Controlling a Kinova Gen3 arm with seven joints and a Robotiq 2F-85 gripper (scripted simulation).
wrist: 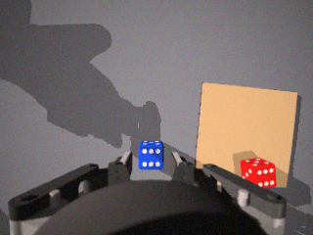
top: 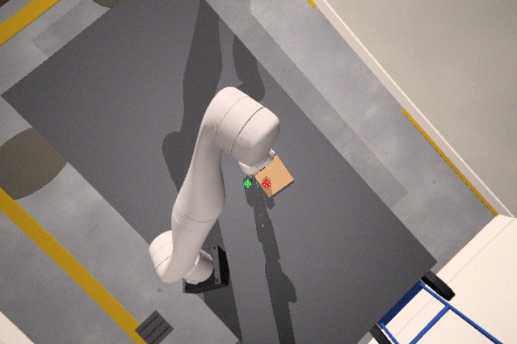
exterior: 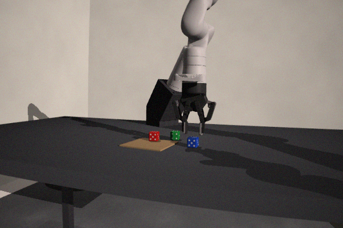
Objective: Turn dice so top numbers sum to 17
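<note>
My gripper is now 4 cm above the blue die. Also, from my hand: red die 14 cm to the right, 4 cm below, 3 cm behind; green die 9 cm behind, 8 cm to the right, 4 cm below; tan mat 14 cm to the right, 5 cm below, 1 cm ahead.
</note>
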